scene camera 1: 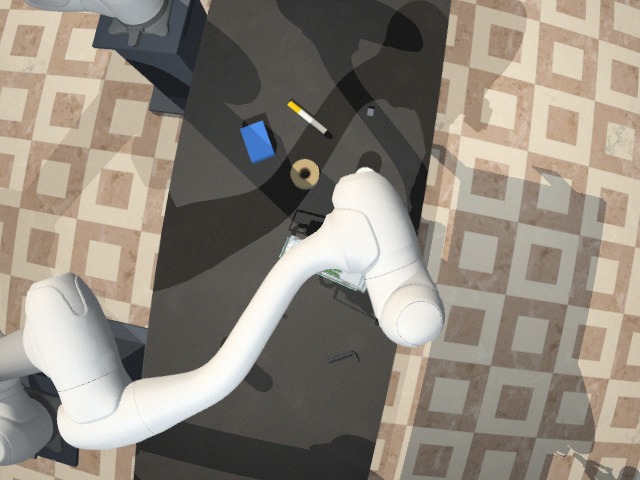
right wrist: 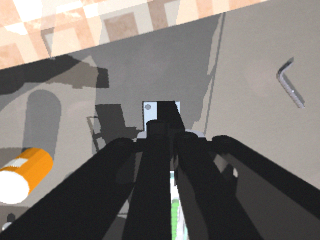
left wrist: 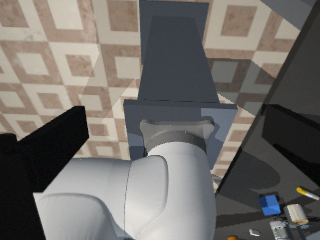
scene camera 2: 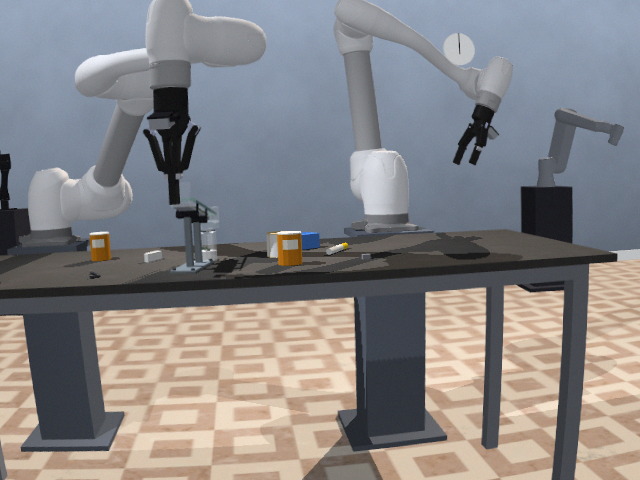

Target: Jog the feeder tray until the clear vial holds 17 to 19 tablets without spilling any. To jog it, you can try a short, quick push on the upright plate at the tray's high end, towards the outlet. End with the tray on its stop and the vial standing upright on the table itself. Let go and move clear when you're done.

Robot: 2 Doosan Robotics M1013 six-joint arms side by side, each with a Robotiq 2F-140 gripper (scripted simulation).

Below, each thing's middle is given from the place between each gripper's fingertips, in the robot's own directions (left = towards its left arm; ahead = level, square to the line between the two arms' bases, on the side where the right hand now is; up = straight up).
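Labels:
Blue box (scene camera 1: 255, 136): 17 cm below my right hand, 26 cm to the left of it, 39 cm behind it.
Left hand (scene camera 2: 463, 163): 21 cm above the blue box, 50 cm short of it, 61 cm to the left of it.

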